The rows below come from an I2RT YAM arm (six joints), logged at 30 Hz.
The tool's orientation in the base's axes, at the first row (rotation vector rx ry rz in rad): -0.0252 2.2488 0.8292
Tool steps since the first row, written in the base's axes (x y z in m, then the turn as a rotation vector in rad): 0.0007 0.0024 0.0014 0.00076 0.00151 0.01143; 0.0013 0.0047 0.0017 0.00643 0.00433 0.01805; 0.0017 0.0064 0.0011 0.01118 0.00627 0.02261; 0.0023 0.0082 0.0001 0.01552 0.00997 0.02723; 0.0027 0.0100 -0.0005 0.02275 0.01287 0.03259; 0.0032 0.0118 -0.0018 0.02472 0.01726 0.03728; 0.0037 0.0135 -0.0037 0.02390 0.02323 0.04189; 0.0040 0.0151 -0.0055 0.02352 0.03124 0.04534; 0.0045 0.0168 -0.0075 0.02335 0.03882 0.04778; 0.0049 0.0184 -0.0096 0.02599 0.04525 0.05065; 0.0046 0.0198 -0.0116 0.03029 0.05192 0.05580
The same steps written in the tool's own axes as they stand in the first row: -0.0009 0.0025 0.0011 -0.00757 0.00736 -0.00469; -0.0010 0.0043 0.0026 -0.01538 0.01185 -0.00301; -0.0006 0.0053 0.0041 -0.02137 0.01473 -0.00132; 0.0000 0.0060 0.0061 -0.02673 0.01914 0.00109; 0.0005 0.0070 0.0077 -0.03485 0.02259 0.00447; 0.0014 0.0075 0.0097 -0.03836 0.02818 0.00574; 0.0026 0.0077 0.0120 -0.03942 0.03568 0.00619; 0.0039 0.0079 0.0140 -0.03962 0.04404 0.00870; 0.0052 0.0080 0.0164 -0.03941 0.05145 0.01163; 0.0066 0.0080 0.0186 -0.04180 0.05747 0.01544; 0.0084 0.0081 0.0203 -0.04681 0.06454 0.01924
